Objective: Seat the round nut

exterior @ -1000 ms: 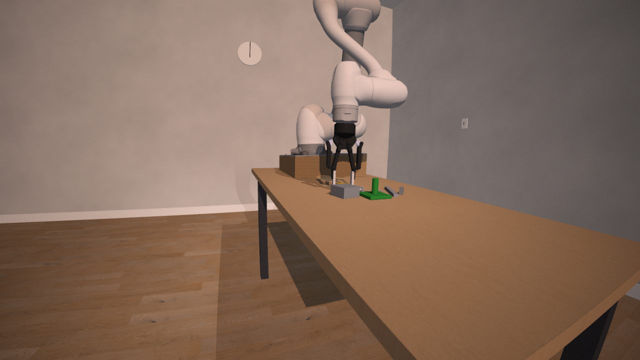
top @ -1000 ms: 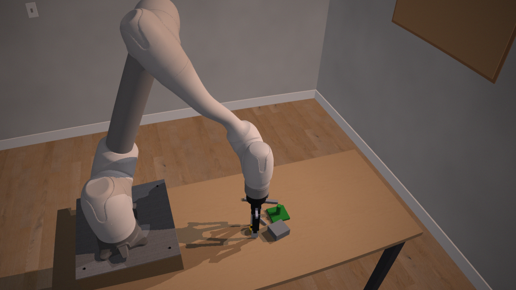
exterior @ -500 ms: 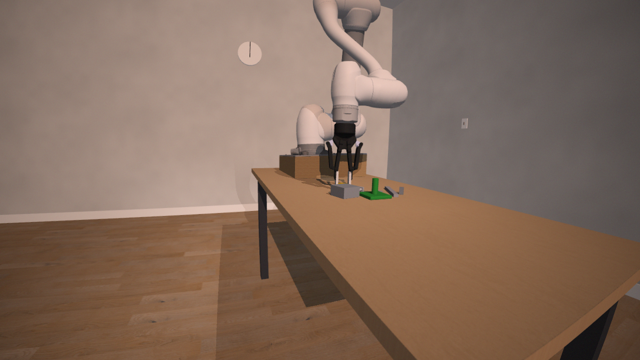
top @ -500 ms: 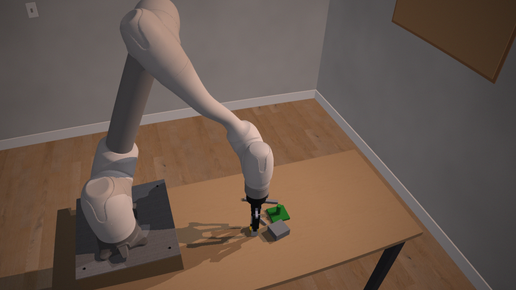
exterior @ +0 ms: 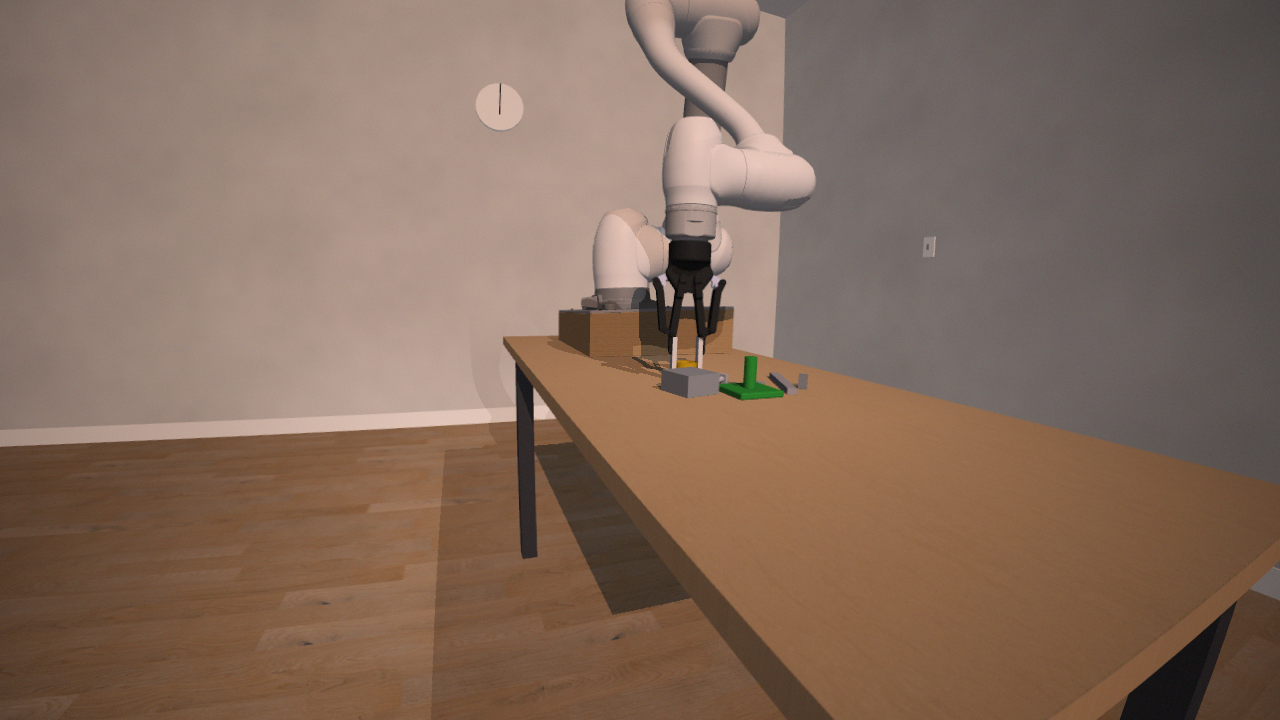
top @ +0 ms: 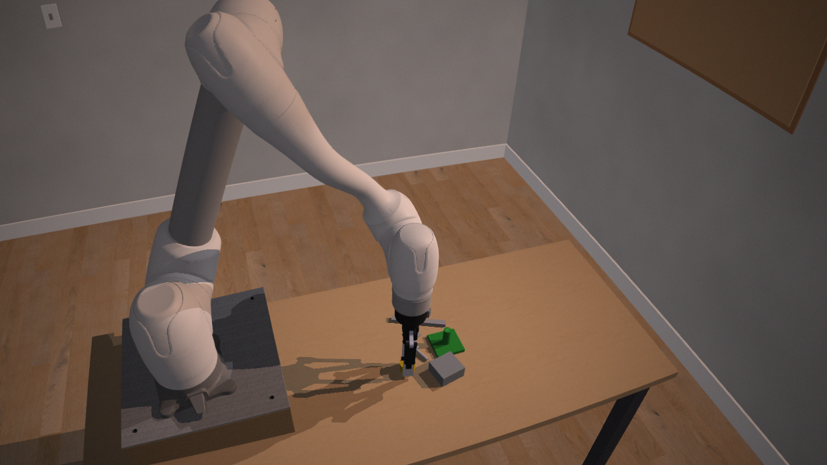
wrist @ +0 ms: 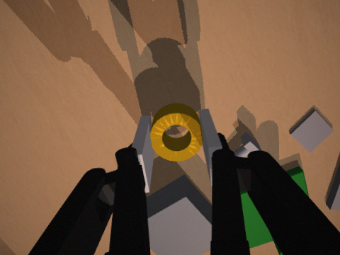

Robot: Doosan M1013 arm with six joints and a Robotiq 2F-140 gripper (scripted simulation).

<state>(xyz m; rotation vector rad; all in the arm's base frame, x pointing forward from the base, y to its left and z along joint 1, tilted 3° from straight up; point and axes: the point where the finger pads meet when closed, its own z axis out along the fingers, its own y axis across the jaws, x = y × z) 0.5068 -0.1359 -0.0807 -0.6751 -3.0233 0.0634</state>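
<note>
My gripper is now 50 mm short of the grey bolt, 40 mm above it and 30 mm to the right of it. Round my hand: grey block (90 mm ahead, 50 mm to the right, 30 mm below); long grey bar (140 mm to the left, 110 mm ahead, 40 mm below); small grey square plate (100 mm to the left, 70 mm ahead, 40 mm below).
</note>
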